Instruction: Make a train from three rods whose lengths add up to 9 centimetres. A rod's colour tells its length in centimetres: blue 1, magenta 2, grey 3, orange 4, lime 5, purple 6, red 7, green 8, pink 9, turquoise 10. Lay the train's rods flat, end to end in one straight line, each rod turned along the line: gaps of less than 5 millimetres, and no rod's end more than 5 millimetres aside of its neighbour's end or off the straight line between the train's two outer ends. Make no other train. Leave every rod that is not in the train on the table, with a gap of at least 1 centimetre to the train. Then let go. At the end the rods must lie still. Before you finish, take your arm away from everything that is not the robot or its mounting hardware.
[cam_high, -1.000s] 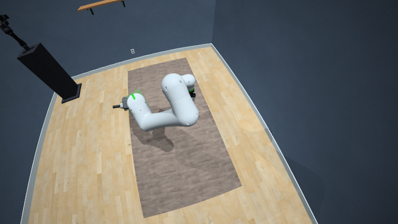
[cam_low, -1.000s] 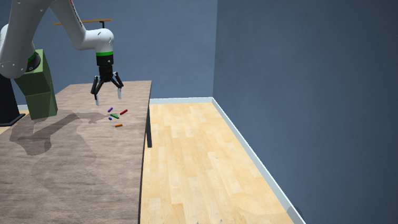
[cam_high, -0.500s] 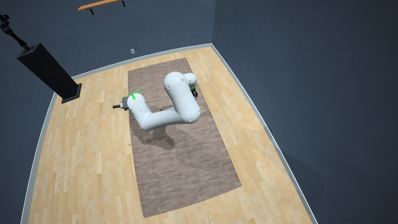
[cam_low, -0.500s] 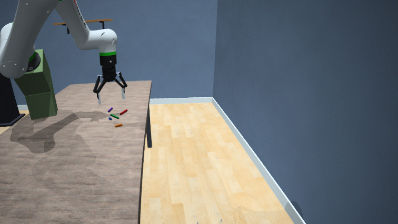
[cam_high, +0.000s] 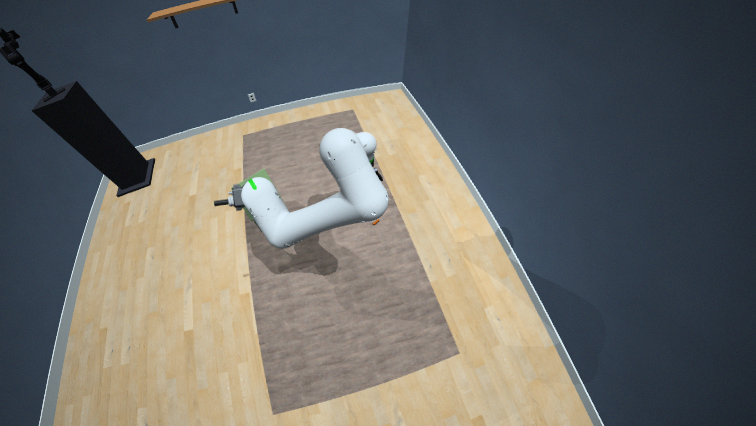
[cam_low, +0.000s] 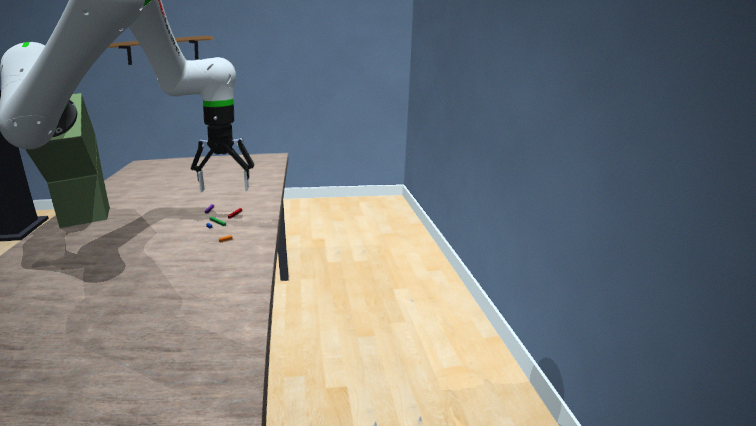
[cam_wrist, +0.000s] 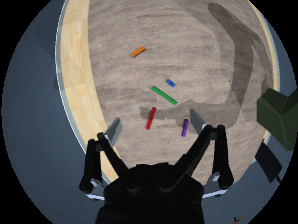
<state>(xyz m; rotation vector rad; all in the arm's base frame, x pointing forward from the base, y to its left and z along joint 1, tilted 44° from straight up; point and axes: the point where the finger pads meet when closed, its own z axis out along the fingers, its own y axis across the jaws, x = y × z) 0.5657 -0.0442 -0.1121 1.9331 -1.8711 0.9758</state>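
The red rod lies 20 mm ahead of my hand, 40 mm to the left of it and 110 mm below it. Round my hand: green rod: 30 mm behind, 20 mm to the right, 110 mm below; then purple rod: 80 mm behind, 100 mm to the left, 110 mm below; then orange rod: 10 mm ahead, 150 mm to the right, 110 mm below.
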